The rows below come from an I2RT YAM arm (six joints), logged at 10 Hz.
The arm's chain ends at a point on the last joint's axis. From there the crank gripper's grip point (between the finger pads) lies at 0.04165 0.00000 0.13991 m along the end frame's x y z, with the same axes.
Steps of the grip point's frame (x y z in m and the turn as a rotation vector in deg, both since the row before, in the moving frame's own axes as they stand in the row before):
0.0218 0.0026 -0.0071 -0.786 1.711 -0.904
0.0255 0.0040 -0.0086 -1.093 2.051 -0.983
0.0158 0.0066 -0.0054 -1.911 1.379 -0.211
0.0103 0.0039 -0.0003 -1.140 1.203 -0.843
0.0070 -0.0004 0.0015 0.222 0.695 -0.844
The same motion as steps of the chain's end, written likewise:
0.0176 0.0014 -0.0058 -0.786 1.711 -0.904
0.0205 0.0021 -0.0070 -1.093 2.051 -0.983
0.0124 0.0021 -0.0043 -1.911 1.379 -0.211
0.0074 0.0018 0.0006 -1.140 1.203 -0.843
0.0053 0.0008 0.0020 0.222 0.695 -0.844

